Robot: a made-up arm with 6 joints.
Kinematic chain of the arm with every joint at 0, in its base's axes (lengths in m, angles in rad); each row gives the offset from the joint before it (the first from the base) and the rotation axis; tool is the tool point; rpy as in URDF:
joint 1: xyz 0 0 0.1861 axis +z
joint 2: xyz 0 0 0 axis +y
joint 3: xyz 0.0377 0 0.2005 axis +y
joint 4: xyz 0.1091 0 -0.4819 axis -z
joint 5: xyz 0 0 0 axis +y
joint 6: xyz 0.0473 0 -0.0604 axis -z
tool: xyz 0 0 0 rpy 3.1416 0 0
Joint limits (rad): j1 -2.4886..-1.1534 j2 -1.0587..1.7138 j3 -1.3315..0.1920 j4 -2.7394..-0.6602 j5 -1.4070..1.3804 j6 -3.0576..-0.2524
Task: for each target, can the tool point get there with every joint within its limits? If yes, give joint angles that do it. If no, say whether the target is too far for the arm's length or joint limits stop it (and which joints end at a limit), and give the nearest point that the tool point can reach.
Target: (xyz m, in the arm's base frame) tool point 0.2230 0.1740 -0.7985
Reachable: no: too far | nearest point 0.0519 -0.0203 -0.4184 | short by 0.460 m
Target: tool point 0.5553 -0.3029 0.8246
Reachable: no: too far | nearest point 0.2111 -0.3167 0.6631 | short by 0.380 m
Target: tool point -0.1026 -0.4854 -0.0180
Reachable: yes | joints -1.8994 0.3787 -0.9926 -1.7794 -0.2518 -0.6968
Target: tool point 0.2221 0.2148 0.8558
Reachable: no: joint limits stop it (at a limit: joint 1, joint 2, joint 3) | nearest point 0.0760 -0.0227 0.7671 | short by 0.293 m
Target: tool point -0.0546 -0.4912 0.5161
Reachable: yes | joints -1.7648 -0.4351 -1.1607 -1.3413 0.0809 -1.1206
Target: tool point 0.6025 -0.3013 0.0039
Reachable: no: joint limits stop it (at a limit: joint 1) | nearest point 0.2808 -0.4440 0.0039 | short by 0.352 m
